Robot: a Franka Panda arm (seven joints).
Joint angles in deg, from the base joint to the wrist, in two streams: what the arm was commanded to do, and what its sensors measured. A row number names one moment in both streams.
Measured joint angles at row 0:
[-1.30 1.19 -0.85 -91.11 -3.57 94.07 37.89]
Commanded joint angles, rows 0 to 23:
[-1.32 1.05 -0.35 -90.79 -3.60 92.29 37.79]
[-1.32 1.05 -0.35 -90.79 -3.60 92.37 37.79]
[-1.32 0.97 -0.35 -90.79 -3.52 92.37 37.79]
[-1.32 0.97 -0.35 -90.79 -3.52 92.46 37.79]
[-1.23 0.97 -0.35 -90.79 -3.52 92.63 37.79]
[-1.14 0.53 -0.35 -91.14 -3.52 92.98 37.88]
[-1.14 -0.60 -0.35 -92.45 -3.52 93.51 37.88]
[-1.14 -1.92 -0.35 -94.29 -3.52 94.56 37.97]
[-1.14 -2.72 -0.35 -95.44 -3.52 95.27 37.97]
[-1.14 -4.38 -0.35 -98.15 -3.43 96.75 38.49]
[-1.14 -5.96 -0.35 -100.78 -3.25 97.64 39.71]
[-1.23 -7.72 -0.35 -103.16 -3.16 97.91 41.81]
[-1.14 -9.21 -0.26 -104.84 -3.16 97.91 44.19]
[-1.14 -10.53 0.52 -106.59 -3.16 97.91 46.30]
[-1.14 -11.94 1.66 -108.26 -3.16 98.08 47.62]
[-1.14 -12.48 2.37 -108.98 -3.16 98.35 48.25]
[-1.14 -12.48 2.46 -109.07 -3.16 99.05 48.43]
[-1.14 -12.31 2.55 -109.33 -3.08 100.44 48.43]
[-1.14 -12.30 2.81 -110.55 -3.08 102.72 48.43]
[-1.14 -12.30 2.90 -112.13 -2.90 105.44 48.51]
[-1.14 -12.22 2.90 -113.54 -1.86 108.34 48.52]
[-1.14 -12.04 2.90 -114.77 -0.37 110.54 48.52]
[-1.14 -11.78 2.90 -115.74 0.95 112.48 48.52]
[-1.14 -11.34 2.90 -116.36 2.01 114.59 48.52]
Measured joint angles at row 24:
[-0.94 -11.21 2.64 -112.79 -1.09 108.55 47.67]
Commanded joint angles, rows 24 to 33:
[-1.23 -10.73 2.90 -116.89 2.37 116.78 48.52]
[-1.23 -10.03 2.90 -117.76 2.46 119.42 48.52]
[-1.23 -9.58 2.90 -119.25 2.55 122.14 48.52]
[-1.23 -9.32 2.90 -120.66 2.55 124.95 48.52]
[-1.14 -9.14 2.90 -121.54 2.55 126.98 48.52]
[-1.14 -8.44 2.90 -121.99 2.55 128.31 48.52]
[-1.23 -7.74 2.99 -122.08 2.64 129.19 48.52]
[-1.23 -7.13 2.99 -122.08 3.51 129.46 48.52]
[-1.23 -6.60 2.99 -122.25 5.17 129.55 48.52]
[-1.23 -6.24 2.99 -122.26 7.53 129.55 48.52]
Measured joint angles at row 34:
[-0.98 -6.96 2.63 -121.75 3.22 128.23 47.70]
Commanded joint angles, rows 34 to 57:
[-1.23 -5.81 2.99 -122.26 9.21 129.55 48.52]
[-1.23 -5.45 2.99 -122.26 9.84 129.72 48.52]
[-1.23 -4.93 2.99 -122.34 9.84 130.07 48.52]
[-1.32 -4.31 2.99 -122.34 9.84 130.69 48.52]
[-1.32 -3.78 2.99 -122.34 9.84 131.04 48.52]
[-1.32 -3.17 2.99 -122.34 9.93 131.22 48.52]
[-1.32 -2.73 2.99 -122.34 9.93 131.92 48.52]
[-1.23 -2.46 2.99 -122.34 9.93 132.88 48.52]
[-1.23 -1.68 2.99 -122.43 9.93 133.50 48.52]
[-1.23 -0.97 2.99 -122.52 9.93 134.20 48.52]
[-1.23 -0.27 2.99 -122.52 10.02 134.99 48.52]
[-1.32 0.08 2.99 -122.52 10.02 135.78 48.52]
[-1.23 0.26 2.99 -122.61 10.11 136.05 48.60]
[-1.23 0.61 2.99 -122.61 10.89 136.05 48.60]
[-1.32 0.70 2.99 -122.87 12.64 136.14 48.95]
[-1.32 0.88 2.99 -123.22 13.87 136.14 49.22]
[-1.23 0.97 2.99 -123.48 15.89 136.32 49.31]
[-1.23 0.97 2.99 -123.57 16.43 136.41 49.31]
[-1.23 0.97 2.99 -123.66 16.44 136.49 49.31]
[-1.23 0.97 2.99 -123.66 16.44 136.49 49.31]
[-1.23 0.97 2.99 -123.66 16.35 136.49 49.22]
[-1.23 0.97 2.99 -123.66 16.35 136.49 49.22]
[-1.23 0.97 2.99 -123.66 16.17 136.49 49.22]
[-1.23 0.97 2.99 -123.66 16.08 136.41 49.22]
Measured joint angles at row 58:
[-1.07 1.53 2.62 -122.70 15.54 134.86 48.28]
